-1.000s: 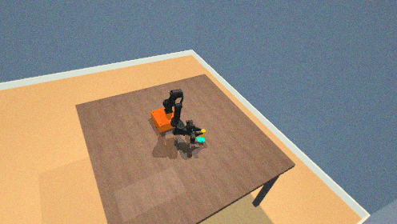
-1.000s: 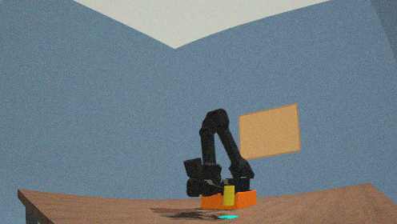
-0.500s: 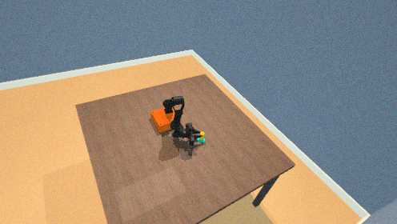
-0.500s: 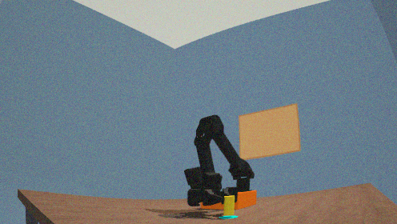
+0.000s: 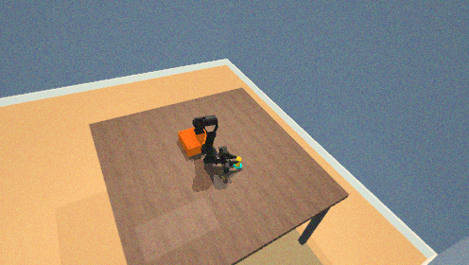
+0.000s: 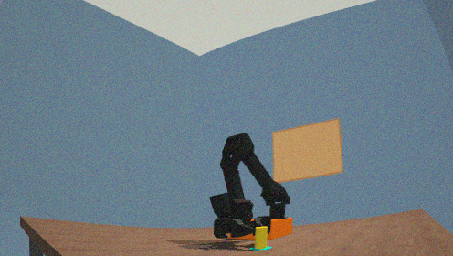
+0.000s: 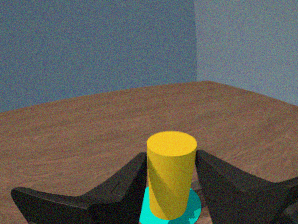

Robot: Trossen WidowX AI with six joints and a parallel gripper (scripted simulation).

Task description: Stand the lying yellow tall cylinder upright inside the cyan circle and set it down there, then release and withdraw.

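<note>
My gripper tip is now 20 mm above the yellow cylinder.
</note>
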